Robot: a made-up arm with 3 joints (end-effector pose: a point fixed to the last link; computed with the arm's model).
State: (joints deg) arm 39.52 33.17 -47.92
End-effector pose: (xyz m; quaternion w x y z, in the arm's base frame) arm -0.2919 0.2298 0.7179 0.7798 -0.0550 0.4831 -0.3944
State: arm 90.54 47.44 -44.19
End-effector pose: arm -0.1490 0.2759 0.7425 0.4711 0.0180 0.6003 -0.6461
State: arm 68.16 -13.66 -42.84
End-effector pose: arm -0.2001 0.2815 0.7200 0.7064 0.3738 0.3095 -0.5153
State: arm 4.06 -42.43 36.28
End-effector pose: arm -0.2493 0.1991 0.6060 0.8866 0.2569 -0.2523 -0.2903
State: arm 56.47 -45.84 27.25
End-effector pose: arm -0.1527 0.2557 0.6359 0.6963 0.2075 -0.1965 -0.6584
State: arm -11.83 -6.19 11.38
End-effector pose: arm -0.2955 0.1079 0.5931 0.9917 0.0244 -0.1250 -0.0198
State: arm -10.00 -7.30 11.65
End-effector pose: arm -0.2958 0.1141 0.5939 0.9913 0.0330 -0.1223 -0.0372
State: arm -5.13 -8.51 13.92
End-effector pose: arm -0.2928 0.1276 0.5949 0.9870 0.0383 -0.1313 -0.0840
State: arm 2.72 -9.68 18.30
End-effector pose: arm -0.2843 0.1465 0.5962 0.9746 0.0352 -0.1528 -0.1598
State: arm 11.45 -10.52 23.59
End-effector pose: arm -0.2715 0.1637 0.5975 0.9532 0.0204 -0.1790 -0.2427
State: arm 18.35 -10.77 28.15
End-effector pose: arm -0.2595 0.1738 0.5983 0.9306 -0.0009 -0.2009 -0.3059
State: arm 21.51 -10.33 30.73
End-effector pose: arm -0.2536 0.1762 0.5985 0.9182 -0.0184 -0.2137 -0.3331
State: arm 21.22 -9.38 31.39
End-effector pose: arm -0.2536 0.1734 0.5979 0.9182 -0.0279 -0.2191 -0.3287
